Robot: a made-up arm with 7 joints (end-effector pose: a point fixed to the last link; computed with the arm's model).
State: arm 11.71 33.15 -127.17 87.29 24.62 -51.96 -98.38
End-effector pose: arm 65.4 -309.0 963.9 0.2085 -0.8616 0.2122 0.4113
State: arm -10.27 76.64 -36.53 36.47 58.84 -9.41 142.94
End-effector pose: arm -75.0 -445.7 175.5 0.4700 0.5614 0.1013 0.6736
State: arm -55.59 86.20 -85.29 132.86 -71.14 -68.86 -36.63
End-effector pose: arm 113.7 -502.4 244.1 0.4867 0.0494 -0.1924 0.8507
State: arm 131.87 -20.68 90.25 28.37 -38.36 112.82 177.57
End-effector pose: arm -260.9 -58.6 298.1 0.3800 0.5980 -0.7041 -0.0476
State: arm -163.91 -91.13 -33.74 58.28 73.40 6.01 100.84
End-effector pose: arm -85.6 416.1 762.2 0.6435 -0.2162 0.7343 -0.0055
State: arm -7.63 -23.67 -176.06 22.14 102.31 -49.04 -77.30
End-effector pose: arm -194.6 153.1 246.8 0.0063 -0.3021 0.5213 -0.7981
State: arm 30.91 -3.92 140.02 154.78 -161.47 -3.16 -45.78
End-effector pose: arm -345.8 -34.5 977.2 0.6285 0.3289 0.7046 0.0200
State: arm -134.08 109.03 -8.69 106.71 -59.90 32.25 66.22
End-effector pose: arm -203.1 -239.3 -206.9 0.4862 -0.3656 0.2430 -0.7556
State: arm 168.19 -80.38 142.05 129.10 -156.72 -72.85 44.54
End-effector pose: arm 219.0 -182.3 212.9 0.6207 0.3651 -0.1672 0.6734
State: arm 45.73 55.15 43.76 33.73 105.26 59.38 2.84
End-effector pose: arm -194.5 207.8 76.0 0.8945 -0.1156 0.4032 -0.1548
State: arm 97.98 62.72 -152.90 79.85 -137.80 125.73 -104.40
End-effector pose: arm 83.6 74.4 941.9 0.6569 -0.4025 0.5567 -0.3108
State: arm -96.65 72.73 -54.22 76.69 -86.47 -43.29 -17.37
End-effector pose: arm -236.2 -292.3 99.8 0.9376 -0.1482 -0.3090 0.0594
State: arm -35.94 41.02 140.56 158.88 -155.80 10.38 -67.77
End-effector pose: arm 258.2 -84.2 1041.3 0.0588 0.6913 0.5322 -0.4851
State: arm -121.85 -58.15 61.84 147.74 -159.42 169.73 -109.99
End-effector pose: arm 149.5 304.6 706.1 0.4169 -0.7310 0.0485 -0.5380
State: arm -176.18 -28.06 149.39 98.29 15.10 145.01 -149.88
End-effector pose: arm 347.3 -116.4 444.4 0.3677 0.7902 -0.2333 0.4313
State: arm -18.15 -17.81 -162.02 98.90 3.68 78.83 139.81
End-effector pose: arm -621.4 -32.6 547.1 0.8566 0.0097 -0.3568 0.3726
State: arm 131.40 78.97 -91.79 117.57 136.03 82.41 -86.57
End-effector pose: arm -99.9 644.7 512.3 0.0947 0.7261 -0.3277 0.5970
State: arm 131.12 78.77 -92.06 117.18 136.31 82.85 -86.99
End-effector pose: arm -93.8 644.1 515.2 0.0928 0.7267 -0.3304 0.5951
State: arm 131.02 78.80 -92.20 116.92 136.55 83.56 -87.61
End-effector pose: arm -92.0 643.3 514.6 0.0886 0.7281 -0.3277 0.5955
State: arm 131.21 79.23 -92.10 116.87 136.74 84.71 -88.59
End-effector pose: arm -96.9 642.1 508.0 0.0808 0.7308 -0.3159 0.5997
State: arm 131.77 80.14 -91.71 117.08 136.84 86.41 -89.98
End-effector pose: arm -110.2 640.0 494.2 0.0687 0.7348 -0.2926 0.6080
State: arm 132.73 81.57 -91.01 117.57 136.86 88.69 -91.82
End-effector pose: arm -132.0 635.8 472.5 0.0520 0.7400 -0.2566 0.6196
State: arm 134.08 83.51 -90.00 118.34 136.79 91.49 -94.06
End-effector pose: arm -161.2 628.1 443.4 0.0313 0.7455 -0.2082 0.6324
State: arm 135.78 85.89 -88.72 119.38 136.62 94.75 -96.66
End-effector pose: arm -196.0 615.0 408.0 0.0072 0.7504 -0.1484 0.6441
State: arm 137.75 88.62 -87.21 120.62 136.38 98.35 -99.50
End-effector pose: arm -233.2 595.6 368.1 0.0181 -0.7537 0.0797 -0.6521
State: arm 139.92 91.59 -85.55 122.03 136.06 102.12 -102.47
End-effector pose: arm -270.1 569.5 325.9 0.0433 -0.7546 0.0054 -0.6547
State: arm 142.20 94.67 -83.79 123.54 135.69 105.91 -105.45
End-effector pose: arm -303.9 537.6 283.9 0.0664 -0.7528 -0.0709 -0.6511
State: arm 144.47 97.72 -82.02 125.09 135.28 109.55 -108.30
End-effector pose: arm -332.7 501.9 244.4 0.0859 -0.7483 -0.1450 -0.6417
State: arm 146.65 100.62 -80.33 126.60 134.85 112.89 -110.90
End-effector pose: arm -355.4 465.0 209.0 0.1009 -0.7415 -0.2134 -0.6281
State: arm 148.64 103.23 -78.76 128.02 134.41 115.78 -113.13
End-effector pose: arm -372.2 429.5 178.9 0.1113 -0.7334 -0.2732 -0.6124
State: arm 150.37 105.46 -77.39 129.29 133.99 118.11 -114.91
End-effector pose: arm -384.0 398.0 154.8 0.1177 -0.7250 -0.3225 -0.5971
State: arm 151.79 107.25 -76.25 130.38 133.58 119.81 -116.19
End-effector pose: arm -392.0 372.0 136.3 0.1210 -0.7168 -0.3606 -0.5844
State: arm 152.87 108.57 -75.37 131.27 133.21 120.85 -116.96
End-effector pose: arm -397.4 352.5 123.0 0.1222 -0.7096 -0.3874 -0.5757
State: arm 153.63 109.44 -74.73 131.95 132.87 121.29 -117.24
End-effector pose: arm -401.2 339.3 114.2 0.1219 -0.7037 -0.4043 -0.5714
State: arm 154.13 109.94 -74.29 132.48 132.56 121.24 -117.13
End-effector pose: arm -404.4 331.2 108.9 0.1210 -0.6991 -0.4133 -0.5709
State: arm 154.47 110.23 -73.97 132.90 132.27 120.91 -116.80
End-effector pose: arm -407.1 326.3 105.5 0.1197 -0.6952 -0.4176 -0.5727
